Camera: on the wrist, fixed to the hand. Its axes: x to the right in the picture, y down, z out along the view.
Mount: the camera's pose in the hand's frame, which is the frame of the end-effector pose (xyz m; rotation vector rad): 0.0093 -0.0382 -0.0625 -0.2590 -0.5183 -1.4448
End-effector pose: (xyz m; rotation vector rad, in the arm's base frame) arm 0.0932 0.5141 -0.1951 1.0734 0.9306 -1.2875
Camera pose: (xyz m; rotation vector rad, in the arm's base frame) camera 0.0589 0.5727 -0.2240 -0.3588 1.4313 -2.3136
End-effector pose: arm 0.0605 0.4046 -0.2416 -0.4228 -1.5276 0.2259
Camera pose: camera 0.1184 0.3658 -0.2171 0.6477 -2.0068 -1.0659
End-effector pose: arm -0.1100 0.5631 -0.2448 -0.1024 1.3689 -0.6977
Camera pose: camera -0.1821 0.5482 -0.2497 -1.4715 0.6926 -1.5100
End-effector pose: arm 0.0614 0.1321 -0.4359 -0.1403 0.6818 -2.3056
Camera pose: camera 0.0133 0.1760 -0.4706 1.2432 -0.4668 2.2251
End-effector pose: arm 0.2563 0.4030 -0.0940 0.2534 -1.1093 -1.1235
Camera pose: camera 0.2843 0.3562 -0.1438 0.6212 -1.1596 -2.7088
